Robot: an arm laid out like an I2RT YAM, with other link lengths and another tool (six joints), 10 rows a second.
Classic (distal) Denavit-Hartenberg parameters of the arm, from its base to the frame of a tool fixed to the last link. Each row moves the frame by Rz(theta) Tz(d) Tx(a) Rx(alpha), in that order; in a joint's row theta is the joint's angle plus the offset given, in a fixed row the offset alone. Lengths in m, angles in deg.
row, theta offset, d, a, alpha
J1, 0, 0.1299, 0.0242, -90
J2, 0, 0, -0.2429, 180
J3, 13.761, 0, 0.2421, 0
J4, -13.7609, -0.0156, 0.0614, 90
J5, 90, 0.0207, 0, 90
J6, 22, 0.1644, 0.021, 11.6
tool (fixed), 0, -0.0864, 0, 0
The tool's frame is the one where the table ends.
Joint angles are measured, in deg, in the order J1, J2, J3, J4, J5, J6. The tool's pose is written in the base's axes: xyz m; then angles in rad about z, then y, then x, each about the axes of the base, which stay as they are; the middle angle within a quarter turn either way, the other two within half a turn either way. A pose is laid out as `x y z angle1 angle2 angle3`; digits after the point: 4 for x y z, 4 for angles.
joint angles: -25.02, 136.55, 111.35, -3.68, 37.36, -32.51
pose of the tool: 0.4476 -0.2660 0.1659 2.5444 0.5040 1.8173
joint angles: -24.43, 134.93, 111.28, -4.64, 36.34, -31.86
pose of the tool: 0.4491 -0.2597 0.1773 2.5634 0.5304 1.8157
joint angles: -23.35, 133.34, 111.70, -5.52, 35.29, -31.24
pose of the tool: 0.4536 -0.2499 0.1912 2.5894 0.5677 1.8065
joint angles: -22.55, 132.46, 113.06, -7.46, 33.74, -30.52
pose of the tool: 0.4579 -0.2422 0.2024 2.6029 0.6048 1.8140
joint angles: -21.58, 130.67, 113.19, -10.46, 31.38, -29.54
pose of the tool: 0.4588 -0.2305 0.2123 2.5914 0.6508 1.8538
